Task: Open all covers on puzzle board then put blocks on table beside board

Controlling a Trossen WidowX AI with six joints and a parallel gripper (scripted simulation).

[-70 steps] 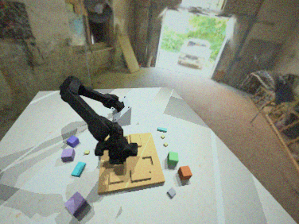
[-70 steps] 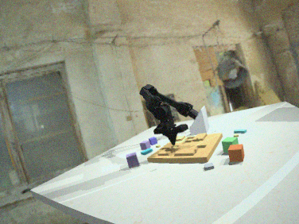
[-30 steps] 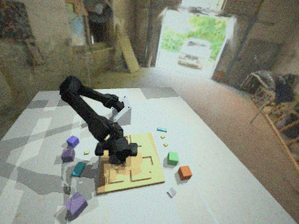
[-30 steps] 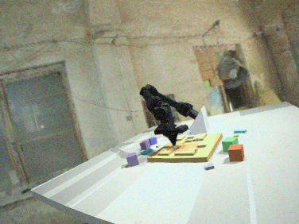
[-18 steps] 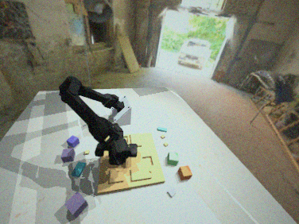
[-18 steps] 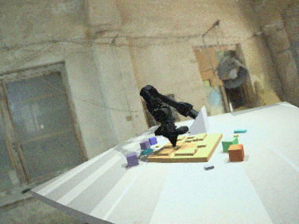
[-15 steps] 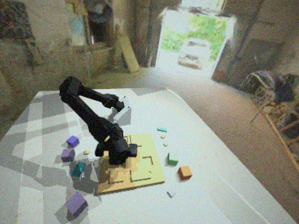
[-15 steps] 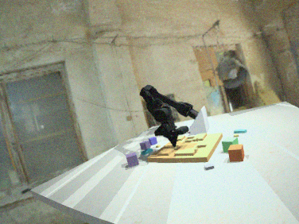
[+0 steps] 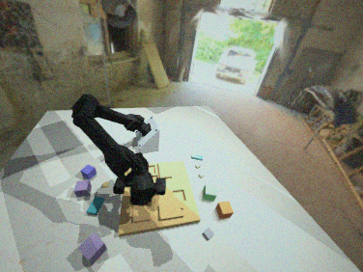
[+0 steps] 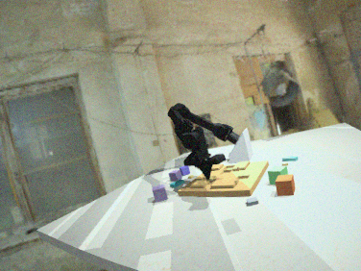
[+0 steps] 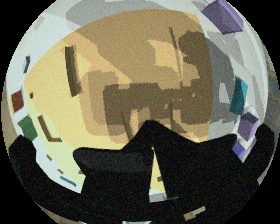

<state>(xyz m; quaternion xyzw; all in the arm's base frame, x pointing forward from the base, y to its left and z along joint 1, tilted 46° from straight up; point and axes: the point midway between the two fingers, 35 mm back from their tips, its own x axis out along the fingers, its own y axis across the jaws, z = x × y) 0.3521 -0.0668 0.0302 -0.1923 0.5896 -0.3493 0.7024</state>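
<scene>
The tan puzzle board is 30 mm behind my gripper tip and 60 mm to the left of it. From my gripper tip the other things lie so: teal block (20 mm behind, 170 mm to the right, 10 mm below); then small grey piece (190 mm ahead, 220 mm to the left, 10 mm below); then blue-violet block (180 mm behind, 220 mm to the right).
</scene>
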